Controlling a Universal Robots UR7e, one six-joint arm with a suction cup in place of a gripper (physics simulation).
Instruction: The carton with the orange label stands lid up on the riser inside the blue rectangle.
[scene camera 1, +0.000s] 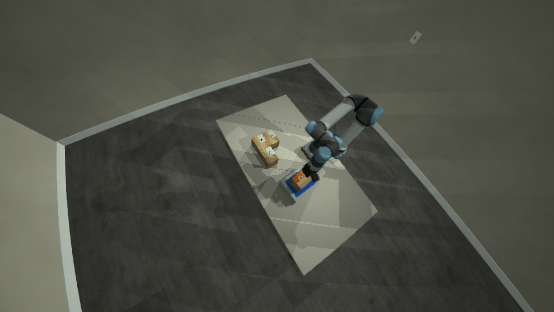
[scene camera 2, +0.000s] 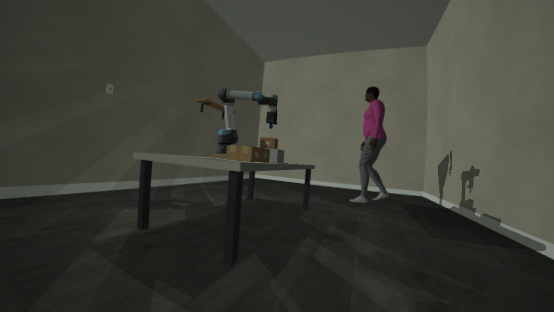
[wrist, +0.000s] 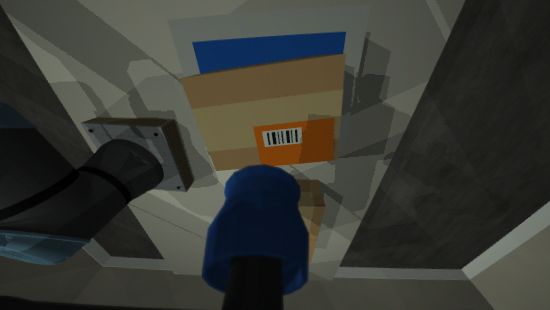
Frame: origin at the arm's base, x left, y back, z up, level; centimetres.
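Seen in the pictures: hand, tool point: (scene camera 2: 270, 128) (wrist: 262, 196); arm's base, link origin: (scene camera 1: 316, 148) (scene camera 2: 224, 154) (wrist: 135, 164).
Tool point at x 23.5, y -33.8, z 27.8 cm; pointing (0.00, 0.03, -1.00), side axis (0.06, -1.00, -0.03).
Offsets run from my tool point to a thing's top centre.
The carton with the orange label @(dx -0.1, dy +0.3, dz -9.7 cm) (scene camera 1: 302, 184) (scene camera 2: 269, 143) (wrist: 270, 102) stands level, with its taped, labelled lid up, on the light grey riser @(dx +0.4, dy +0.6, dz -20.0 cm) (scene camera 2: 276, 156) (wrist: 357, 30). The blue rectangle @(dx +0.4, dy +0.6, dz -20.0 cm) (scene camera 1: 298, 194) (wrist: 270, 50) shows on the riser's top around the carton in scene camera 1 and beyond its far edge in the wrist view. The carton hides the rest of the rectangle and its own bottom edges in the wrist view. My suction cup (scene camera 2: 271, 126) (wrist: 262, 182) is open and holds nothing. It hangs above the carton with a clear gap between them.
Several brown cartons with white labels @(dx -45.6, dy -14.0, dz -21.7 cm) (scene camera 1: 265, 147) (scene camera 2: 245, 153) stand together on the table (scene camera 1: 345, 210) (scene camera 2: 190, 161). The arm's base plate (wrist: 125, 132) is beside the riser. A person in a pink top (scene camera 2: 375, 120) stands beyond the table. An orange-brown shelf (scene camera 2: 212, 105) hangs on the wall.
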